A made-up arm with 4 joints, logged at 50 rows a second.
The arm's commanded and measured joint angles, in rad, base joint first. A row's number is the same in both.
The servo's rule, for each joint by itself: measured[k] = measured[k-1] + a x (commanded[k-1-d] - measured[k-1]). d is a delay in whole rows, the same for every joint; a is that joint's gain. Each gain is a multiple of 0.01, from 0.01 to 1. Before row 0 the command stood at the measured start. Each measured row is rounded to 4 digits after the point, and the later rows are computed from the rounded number. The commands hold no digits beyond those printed.
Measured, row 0: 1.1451, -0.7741, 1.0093, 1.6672
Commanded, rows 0 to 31: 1.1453, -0.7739, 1.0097, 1.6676; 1.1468, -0.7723, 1.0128, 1.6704; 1.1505, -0.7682, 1.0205, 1.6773; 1.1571, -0.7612, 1.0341, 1.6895; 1.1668, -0.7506, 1.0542, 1.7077; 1.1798, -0.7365, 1.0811, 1.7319; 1.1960, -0.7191, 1.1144, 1.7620; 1.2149, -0.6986, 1.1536, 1.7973; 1.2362, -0.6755, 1.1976, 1.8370; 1.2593, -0.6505, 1.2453, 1.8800; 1.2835, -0.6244, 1.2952, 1.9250; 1.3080, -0.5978, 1.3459, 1.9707; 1.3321, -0.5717, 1.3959, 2.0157; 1.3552, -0.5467, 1.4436, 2.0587; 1.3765, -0.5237, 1.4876, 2.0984; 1.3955, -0.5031, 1.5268, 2.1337; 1.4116, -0.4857, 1.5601, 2.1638; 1.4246, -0.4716, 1.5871, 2.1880; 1.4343, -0.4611, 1.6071, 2.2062; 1.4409, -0.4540, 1.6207, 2.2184; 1.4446, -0.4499, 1.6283, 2.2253; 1.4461, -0.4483, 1.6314, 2.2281; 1.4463, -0.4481, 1.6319, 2.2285; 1.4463, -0.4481, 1.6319, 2.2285; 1.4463, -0.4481, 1.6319, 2.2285; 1.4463, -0.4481, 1.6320, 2.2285; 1.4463, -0.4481, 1.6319, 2.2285; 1.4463, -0.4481, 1.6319, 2.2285; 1.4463, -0.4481, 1.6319, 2.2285; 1.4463, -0.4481, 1.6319, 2.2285; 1.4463, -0.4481, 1.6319, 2.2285; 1.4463, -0.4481, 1.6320, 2.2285
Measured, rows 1 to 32: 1.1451, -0.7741, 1.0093, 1.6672; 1.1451, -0.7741, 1.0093, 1.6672; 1.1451, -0.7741, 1.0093, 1.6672; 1.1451, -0.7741, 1.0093, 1.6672; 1.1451, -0.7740, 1.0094, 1.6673; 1.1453, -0.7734, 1.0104, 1.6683; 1.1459, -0.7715, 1.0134, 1.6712; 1.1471, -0.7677, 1.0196, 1.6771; 1.1493, -0.7614, 1.0300, 1.6869; 1.1527, -0.7522, 1.0453, 1.7013; 1.1575, -0.7400, 1.0660, 1.7207; 1.1638, -0.7247, 1.0923, 1.7452; 1.1718, -0.7065, 1.1239, 1.7746; 1.1814, -0.6858, 1.1603, 1.8083; 1.1926, -0.6631, 1.2008, 1.8456; 1.2053, -0.6389, 1.2443, 1.8856; 1.2192, -0.6140, 1.2898, 1.9272; 1.2342, -0.5891, 1.3359, 1.9693; 1.2499, -0.5649, 1.3814, 2.0106; 1.2659, -0.5420, 1.4250, 2.0500; 1.2819, -0.5212, 1.4655, 2.0864; 1.2976, -0.5028, 1.5020, 2.1189; 1.3126, -0.4874, 1.5335, 2.1468; 1.3267, -0.4750, 1.5597, 2.1697; 1.3397, -0.4657, 1.5803, 2.1875; 1.3514, -0.4593, 1.5956, 2.2005; 1.3618, -0.4552, 1.6065, 2.2095; 1.3711, -0.4526, 1.6141, 2.2156; 1.3794, -0.4509, 1.6194, 2.2197; 1.3868, -0.4499, 1.6232, 2.2225; 1.3933, -0.4492, 1.6258, 2.2244; 1.3991, -0.4488, 1.6276, 2.2257
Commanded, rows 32 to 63: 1.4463, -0.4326, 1.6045, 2.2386; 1.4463, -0.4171, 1.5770, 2.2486; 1.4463, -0.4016, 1.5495, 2.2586; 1.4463, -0.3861, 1.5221, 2.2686; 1.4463, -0.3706, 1.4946, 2.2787; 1.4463, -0.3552, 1.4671, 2.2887; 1.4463, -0.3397, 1.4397, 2.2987; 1.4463, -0.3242, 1.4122, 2.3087; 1.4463, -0.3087, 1.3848, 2.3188; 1.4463, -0.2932, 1.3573, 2.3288; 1.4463, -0.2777, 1.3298, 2.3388; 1.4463, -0.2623, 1.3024, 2.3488; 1.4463, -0.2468, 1.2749, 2.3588; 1.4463, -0.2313, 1.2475, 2.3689; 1.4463, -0.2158, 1.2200, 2.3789; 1.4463, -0.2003, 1.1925, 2.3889; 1.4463, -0.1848, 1.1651, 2.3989; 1.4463, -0.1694, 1.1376, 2.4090; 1.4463, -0.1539, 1.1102, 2.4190; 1.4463, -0.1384, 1.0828, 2.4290; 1.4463, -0.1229, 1.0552, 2.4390; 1.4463, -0.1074, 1.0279, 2.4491; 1.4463, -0.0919, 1.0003, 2.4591; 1.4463, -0.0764, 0.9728, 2.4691; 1.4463, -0.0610, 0.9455, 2.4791; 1.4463, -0.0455, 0.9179, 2.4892; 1.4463, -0.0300, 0.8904, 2.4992; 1.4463, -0.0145, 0.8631, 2.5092; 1.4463, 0.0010, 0.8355, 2.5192; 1.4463, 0.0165, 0.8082, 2.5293; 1.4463, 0.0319, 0.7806, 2.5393; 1.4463, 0.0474, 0.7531, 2.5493
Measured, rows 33 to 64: 1.4043, -0.4485, 1.6289, 2.2266; 1.4089, -0.4484, 1.6298, 2.2272; 1.4130, -0.4483, 1.6304, 2.2276; 1.4167, -0.4482, 1.6309, 2.2279; 1.4200, -0.4424, 1.6230, 2.2313; 1.4229, -0.4330, 1.6092, 2.2368; 1.4255, -0.4214, 1.5913, 2.2438; 1.4278, -0.4083, 1.5705, 2.2517; 1.4298, -0.3944, 1.5477, 2.2603; 1.4316, -0.3799, 1.5235, 2.2694; 1.4332, -0.3650, 1.4984, 2.2788; 1.4346, -0.3499, 1.4725, 2.2884; 1.4359, -0.3347, 1.4462, 2.2981; 1.4370, -0.3193, 1.4195, 2.3079; 1.4380, -0.3039, 1.3926, 2.3178; 1.4389, -0.2885, 1.3655, 2.3277; 1.4397, -0.2731, 1.3383, 2.3377; 1.4404, -0.2576, 1.3111, 2.3477; 1.4410, -0.2421, 1.2838, 2.3577; 1.4416, -0.2266, 1.2564, 2.3677; 1.4421, -0.2111, 1.2290, 2.3777; 1.4426, -0.1957, 1.2016, 2.3877; 1.4430, -0.1802, 1.1742, 2.3977; 1.4434, -0.1647, 1.1468, 2.4077; 1.4437, -0.1492, 1.1193, 2.4177; 1.4440, -0.1337, 1.0919, 2.4277; 1.4443, -0.1182, 1.0644, 2.4377; 1.4445, -0.1027, 1.0369, 2.4477; 1.4447, -0.0873, 1.0095, 2.4577; 1.4449, -0.0718, 0.9820, 2.4678; 1.4451, -0.0563, 0.9545, 2.4778; 1.4452, -0.0408, 0.9271, 2.4878
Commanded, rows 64 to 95: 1.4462, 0.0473, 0.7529, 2.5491; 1.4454, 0.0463, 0.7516, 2.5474; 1.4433, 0.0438, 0.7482, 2.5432; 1.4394, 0.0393, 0.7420, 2.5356; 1.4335, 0.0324, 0.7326, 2.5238; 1.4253, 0.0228, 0.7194, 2.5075; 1.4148, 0.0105, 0.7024, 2.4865; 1.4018, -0.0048, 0.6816, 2.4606; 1.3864, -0.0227, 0.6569, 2.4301; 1.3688, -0.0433, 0.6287, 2.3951; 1.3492, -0.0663, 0.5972, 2.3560; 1.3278, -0.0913, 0.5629, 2.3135; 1.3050, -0.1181, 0.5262, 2.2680; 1.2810, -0.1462, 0.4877, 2.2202; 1.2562, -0.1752, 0.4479, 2.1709; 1.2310, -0.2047, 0.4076, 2.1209; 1.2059, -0.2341, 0.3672, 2.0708; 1.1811, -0.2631, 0.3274, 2.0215; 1.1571, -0.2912, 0.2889, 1.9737; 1.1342, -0.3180, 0.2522, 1.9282; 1.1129, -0.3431, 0.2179, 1.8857; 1.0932, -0.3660, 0.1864, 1.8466; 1.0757, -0.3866, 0.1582, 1.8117; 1.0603, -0.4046, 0.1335, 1.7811; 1.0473, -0.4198, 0.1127, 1.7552; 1.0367, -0.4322, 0.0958, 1.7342; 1.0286, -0.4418, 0.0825, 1.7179; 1.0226, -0.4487, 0.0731, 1.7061; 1.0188, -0.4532, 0.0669, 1.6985; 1.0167, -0.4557, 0.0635, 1.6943; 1.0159, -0.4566, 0.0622, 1.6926; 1.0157, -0.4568, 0.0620, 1.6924
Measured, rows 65 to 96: 1.4453, -0.0253, 0.8996, 2.4978; 1.4454, -0.0098, 0.8722, 2.5079; 1.4455, 0.0056, 0.8447, 2.5179; 1.4456, 0.0211, 0.8172, 2.5279; 1.4457, 0.0308, 0.7979, 2.5347; 1.4457, 0.0365, 0.7840, 2.5388; 1.4454, 0.0392, 0.7733, 2.5402; 1.4447, 0.0392, 0.7639, 2.5387; 1.4435, 0.0367, 0.7545, 2.5339; 1.4415, 0.0316, 0.7440, 2.5255; 1.4386, 0.0238, 0.7315, 2.5130; 1.4346, 0.0132, 0.7165, 2.4962; 1.4293, -0.0001, 0.6986, 2.4750; 1.4226, -0.0161, 0.6776, 2.4494; 1.4145, -0.0347, 0.6535, 2.4195; 1.4050, -0.0556, 0.6263, 2.3856; 1.3940, -0.0787, 0.5963, 2.3480; 1.3816, -0.1037, 0.5637, 2.3071; 1.3678, -0.1302, 0.5290, 2.2635; 1.3528, -0.1578, 0.4926, 2.2179; 1.3366, -0.1860, 0.4550, 2.1708; 1.3195, -0.2145, 0.4167, 2.1230; 1.3016, -0.2429, 0.3784, 2.0752; 1.2832, -0.2707, 0.3405, 2.0282; 1.2645, -0.2975, 0.3037, 1.9826; 1.2457, -0.3228, 0.2685, 1.9391; 1.2270, -0.3464, 0.2354, 1.8983; 1.2087, -0.3679, 0.2048, 1.8608; 1.1909, -0.3871, 0.1772, 1.8270; 1.1739, -0.4038, 0.1528, 1.7973; 1.1579, -0.4179, 0.1317, 1.7719; 1.1430, -0.4293, 0.1141, 1.7508
